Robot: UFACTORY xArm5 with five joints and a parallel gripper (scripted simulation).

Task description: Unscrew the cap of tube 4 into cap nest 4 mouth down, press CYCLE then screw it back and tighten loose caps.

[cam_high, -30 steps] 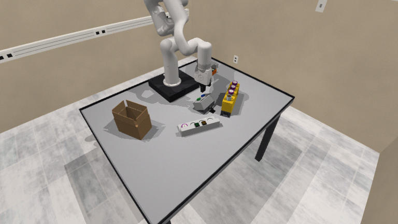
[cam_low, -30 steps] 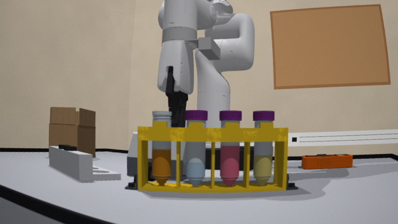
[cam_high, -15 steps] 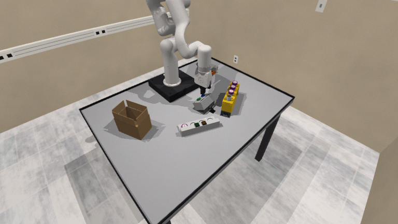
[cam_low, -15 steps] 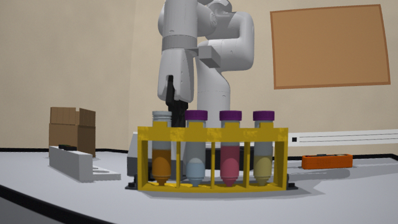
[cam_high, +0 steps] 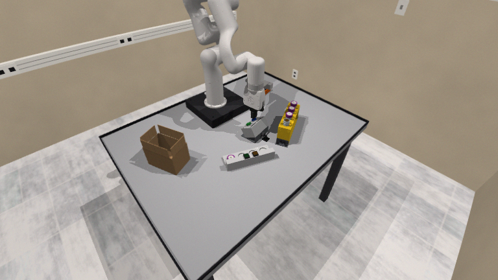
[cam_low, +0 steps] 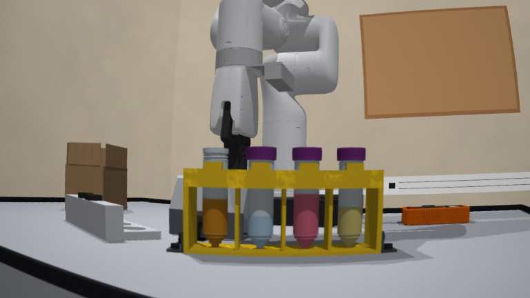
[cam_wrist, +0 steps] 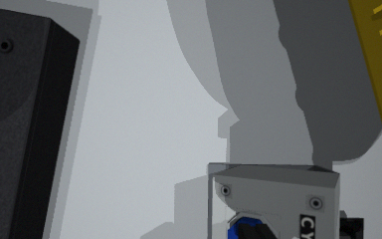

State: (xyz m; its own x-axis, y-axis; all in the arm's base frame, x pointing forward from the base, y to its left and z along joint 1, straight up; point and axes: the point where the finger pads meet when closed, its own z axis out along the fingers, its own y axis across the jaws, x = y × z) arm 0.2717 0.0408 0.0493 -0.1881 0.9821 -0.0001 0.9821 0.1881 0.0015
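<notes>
My hand is 3 cm above the blue cycle key. Round my hand: grey key housing (5 cm below, 2 cm to the right, 2 cm ahead); green ready key (4 cm to the right, 3 cm below, 1 cm ahead); orange meter (29 cm to the left, 23 cm behind, 8 cm below).
</notes>
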